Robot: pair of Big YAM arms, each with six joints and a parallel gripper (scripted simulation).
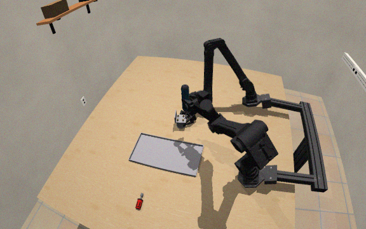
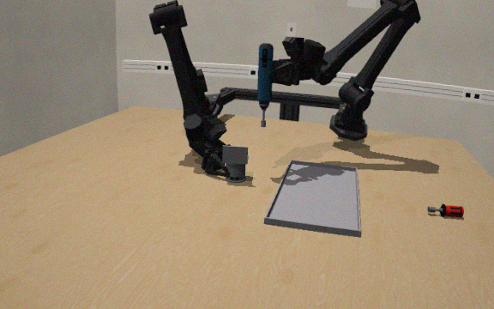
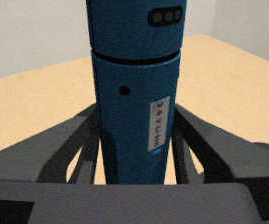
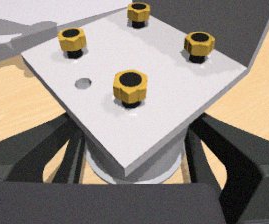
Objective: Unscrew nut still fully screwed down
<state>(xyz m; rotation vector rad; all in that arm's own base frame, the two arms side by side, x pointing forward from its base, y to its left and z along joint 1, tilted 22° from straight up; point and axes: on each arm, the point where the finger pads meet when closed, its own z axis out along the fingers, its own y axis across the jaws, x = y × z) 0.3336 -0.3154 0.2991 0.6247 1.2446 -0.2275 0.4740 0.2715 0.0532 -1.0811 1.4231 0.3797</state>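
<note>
The grey bracket is 50 mm above my right hand. The rest, counted from my right hand: shallow grey tray: 250 mm to the left, 40 mm ahead, 20 mm below; small red-handled screwdriver: 590 mm to the left, 90 mm ahead, 10 mm below.
</note>
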